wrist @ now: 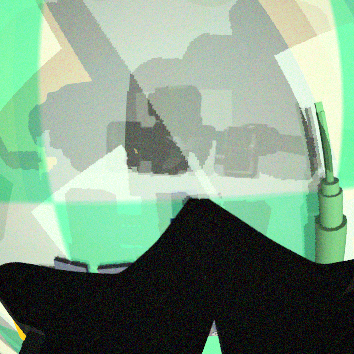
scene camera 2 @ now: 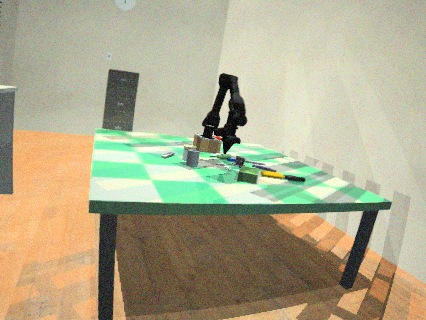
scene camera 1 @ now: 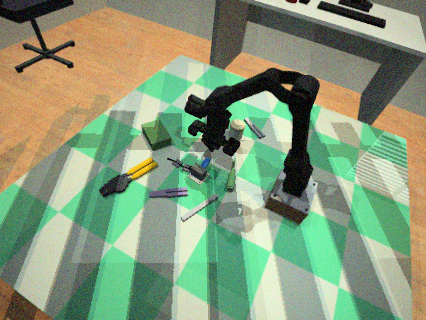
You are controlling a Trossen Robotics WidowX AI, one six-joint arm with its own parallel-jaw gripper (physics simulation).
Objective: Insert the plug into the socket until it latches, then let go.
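Frame: origin at the arm's base, x down, y back, z left, level; metres.
Where they show: gripper, between the fingertips: (wrist: 197,207) (scene camera 2: 224,153) (scene camera 1: 212,151); arm's base, origin of its link: (scene camera 2: 207,137) (scene camera 1: 293,187).
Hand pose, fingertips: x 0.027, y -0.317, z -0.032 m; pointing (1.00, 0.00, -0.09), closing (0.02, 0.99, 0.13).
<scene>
Each offset is from my fingertips to the top centre of the thing. "spot": to the spot under its first point.
The socket {dz +0.092, dx +0.008, dy -0.012 m} (scene camera 1: 198,173) (scene camera 2: 240,160) is a dark block on a small grey plate in the middle of the table. The blue plug {dz +0.054, dx +0.022, dy -0.005 m} (scene camera 1: 205,162) (scene camera 2: 231,159) lies right against its far side; I cannot tell how deep it sits. My gripper (scene camera 1: 212,148) (scene camera 2: 227,150) (wrist: 197,207) is shut and empty. It points down and hangs a little above and behind the plug, not touching it. In the wrist view the black fingers hide the plug and socket.
A green screwdriver {dz +0.029, dx +0.025, dy +0.103 m} (scene camera 1: 231,179) (wrist: 330,211) lies right of the socket. A thin black part {spot: dz +0.084, dx +0.046, dy -0.112 m} (scene camera 1: 175,162) lies to its left, and a purple clip {dz +0.212, dx +0.040, dy -0.065 m} (scene camera 1: 168,192), grey bar {dz +0.209, dx +0.042, dy +0.057 m} (scene camera 1: 199,207) and yellow-handled pliers {spot: dz +0.225, dx +0.038, dy -0.212 m} (scene camera 1: 129,176) in front. A green block {dz +0.005, dx +0.012, dy -0.247 m} (scene camera 1: 156,134) and a lidded cylinder {dz -0.174, dx -0.018, dy +0.037 m} (scene camera 1: 236,128) stand behind. The arm base (scene camera 1: 289,203) is at the right.
</scene>
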